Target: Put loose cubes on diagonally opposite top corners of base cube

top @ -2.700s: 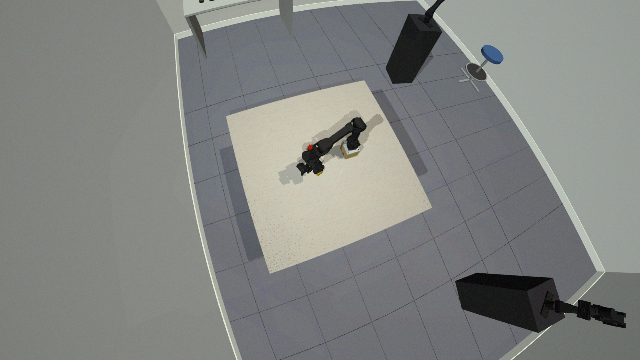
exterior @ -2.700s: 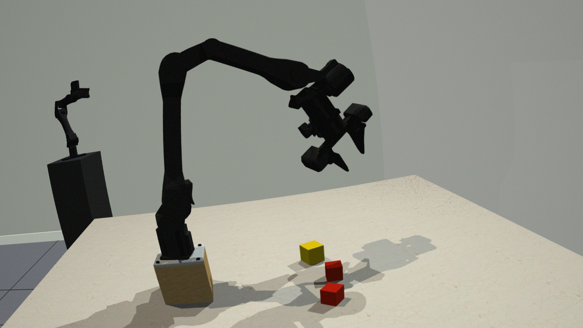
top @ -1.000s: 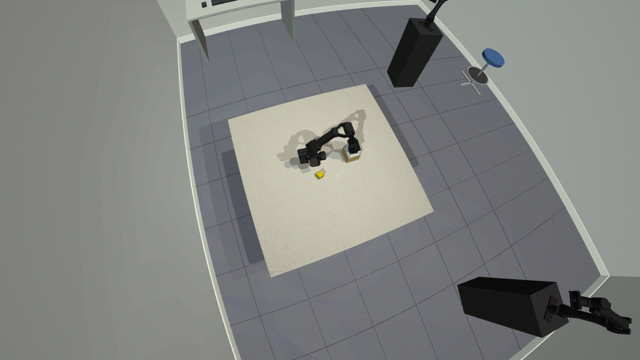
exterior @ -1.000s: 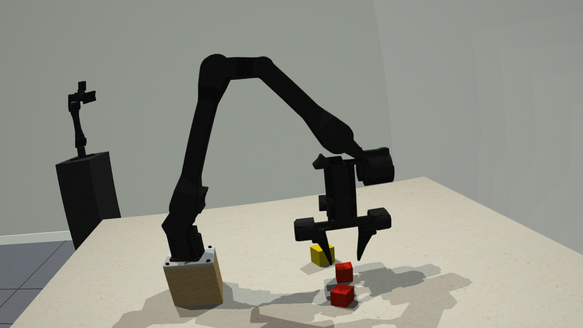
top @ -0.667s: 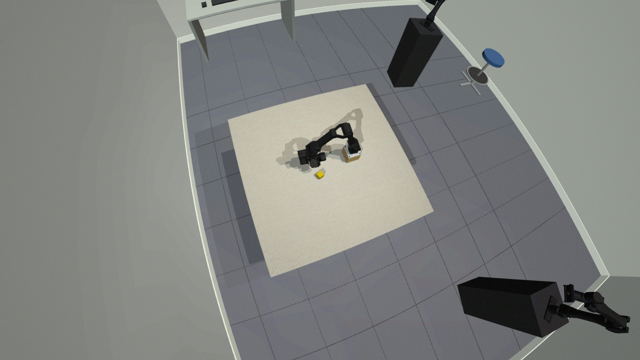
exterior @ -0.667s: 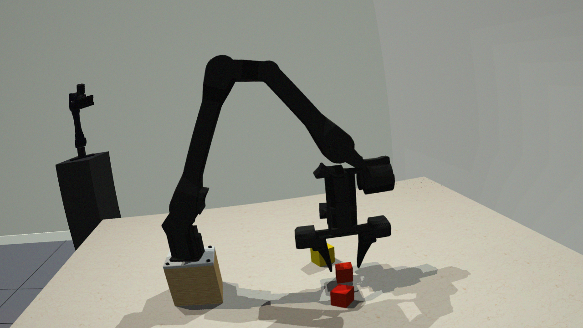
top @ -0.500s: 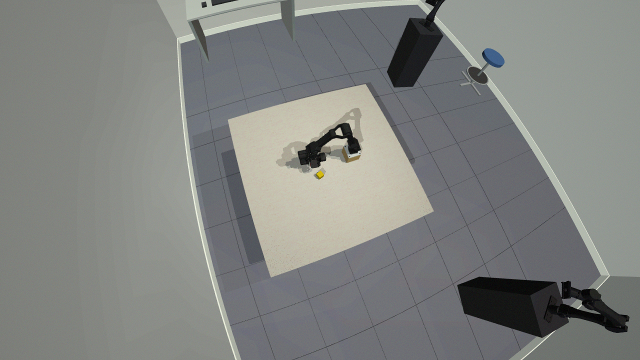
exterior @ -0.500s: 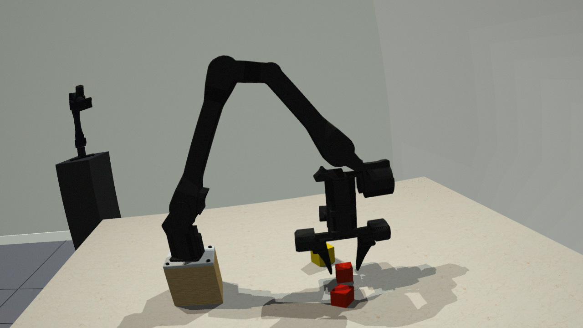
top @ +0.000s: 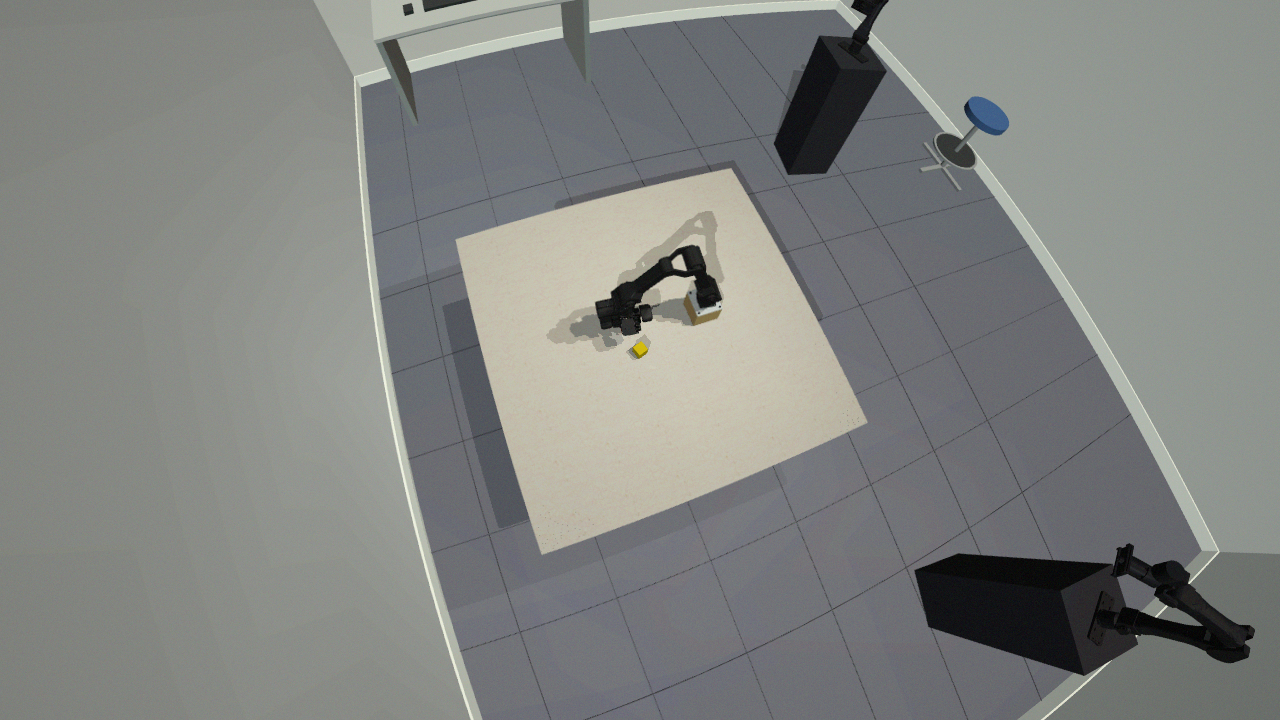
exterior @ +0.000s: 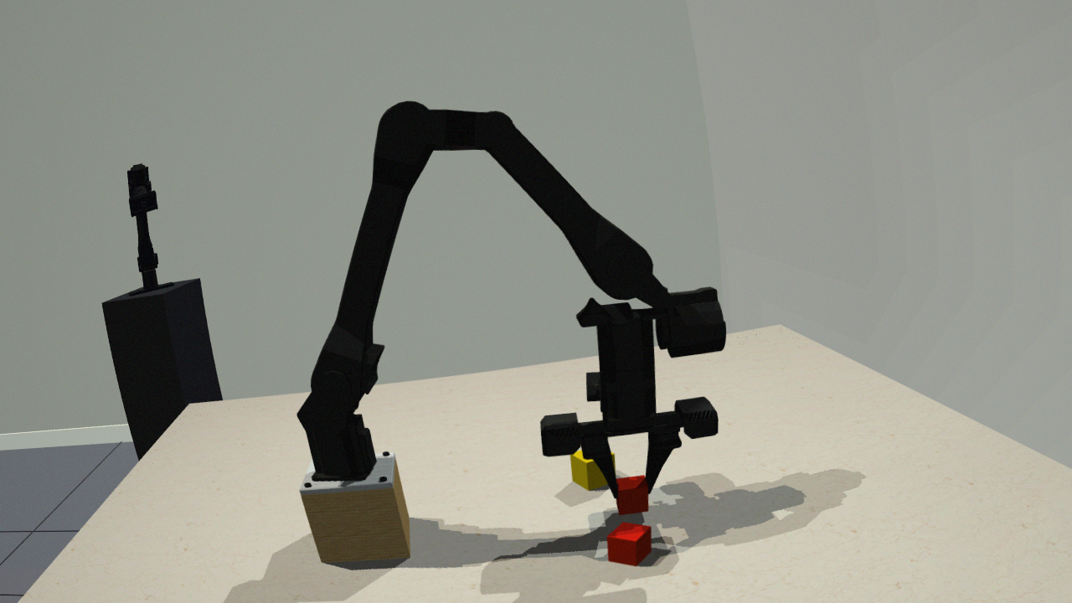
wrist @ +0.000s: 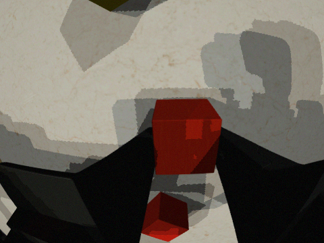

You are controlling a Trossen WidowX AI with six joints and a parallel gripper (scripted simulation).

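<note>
My gripper tip is 100 mm to the right of the yellow cube, 40 mm past it and 10 mm above it.
</note>
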